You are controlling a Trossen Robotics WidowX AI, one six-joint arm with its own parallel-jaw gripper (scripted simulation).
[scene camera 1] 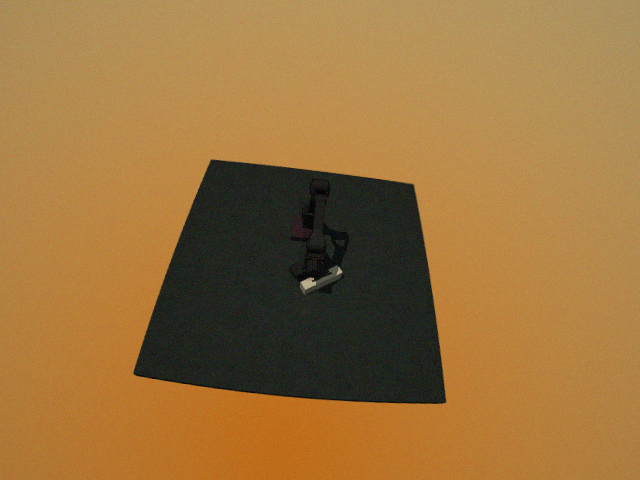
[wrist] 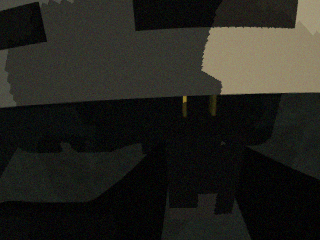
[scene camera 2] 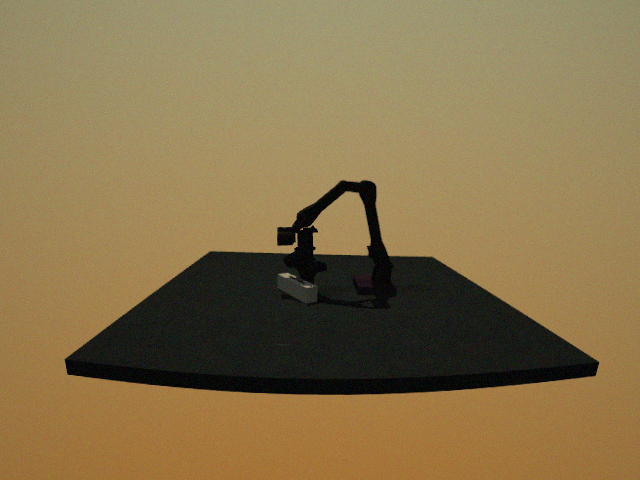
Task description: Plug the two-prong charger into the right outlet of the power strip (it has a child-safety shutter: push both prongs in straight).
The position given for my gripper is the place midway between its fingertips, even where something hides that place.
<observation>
My gripper (scene camera 2: 306, 284) carries a dark two-prong charger.
My gripper also shows in the wrist view (wrist: 194, 147).
</observation>
